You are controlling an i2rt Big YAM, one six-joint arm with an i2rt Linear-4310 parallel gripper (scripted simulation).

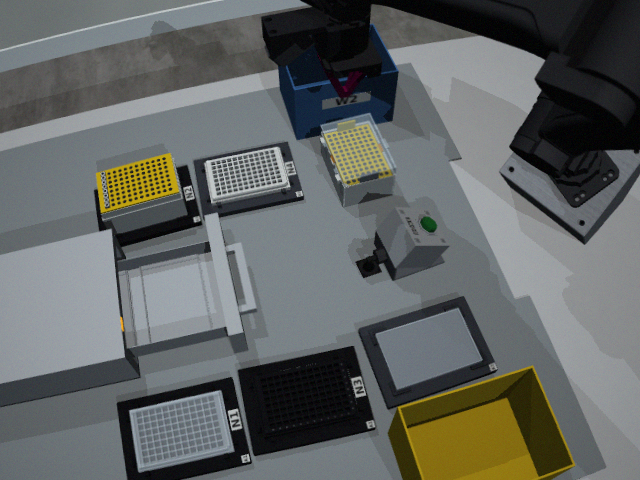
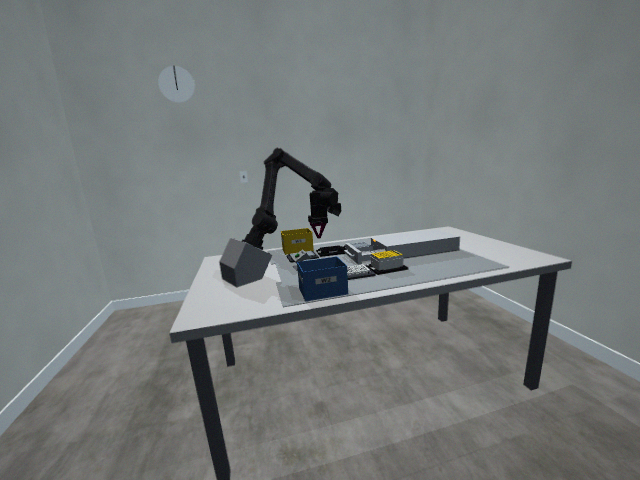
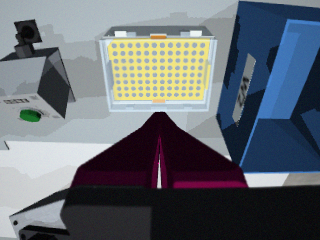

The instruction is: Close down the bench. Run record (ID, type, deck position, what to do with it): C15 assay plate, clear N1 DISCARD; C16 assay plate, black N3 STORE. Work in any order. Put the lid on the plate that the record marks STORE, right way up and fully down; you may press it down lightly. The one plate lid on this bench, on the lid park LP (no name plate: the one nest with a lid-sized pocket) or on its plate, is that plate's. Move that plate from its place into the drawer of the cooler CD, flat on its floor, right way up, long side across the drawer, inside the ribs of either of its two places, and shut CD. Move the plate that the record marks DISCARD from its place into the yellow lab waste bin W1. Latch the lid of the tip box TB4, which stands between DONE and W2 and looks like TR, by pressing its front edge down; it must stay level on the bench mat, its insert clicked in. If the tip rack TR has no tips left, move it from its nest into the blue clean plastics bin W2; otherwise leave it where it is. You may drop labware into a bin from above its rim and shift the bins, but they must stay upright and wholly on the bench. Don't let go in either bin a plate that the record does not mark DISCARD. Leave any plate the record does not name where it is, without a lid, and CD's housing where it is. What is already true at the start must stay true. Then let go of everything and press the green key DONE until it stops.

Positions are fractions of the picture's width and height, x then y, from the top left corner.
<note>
In view: the gripper (image 3: 0.50,0.50), a blue bin W2 (image 1: 0.49,0.21), a yellow bin W1 (image 1: 0.79,0.88), a tip rack tr (image 1: 0.23,0.40), a white plate (image 1: 0.35,0.36), a cooler cd (image 1: 0.11,0.69), a grey lid (image 1: 0.66,0.73) and a lid park (image 1: 0.59,0.74).
The blue bin W2 is seen too in image 2 (image 2: 0.50,0.58) and in image 3 (image 3: 0.87,0.60). The yellow bin W1 also shows in image 2 (image 2: 0.46,0.50). The cooler cd shows as well in image 2 (image 2: 0.65,0.51). Image 3 does not show the yellow bin W1: it is out of frame. Image 3 misses the tip rack tr: it is out of frame.
</note>
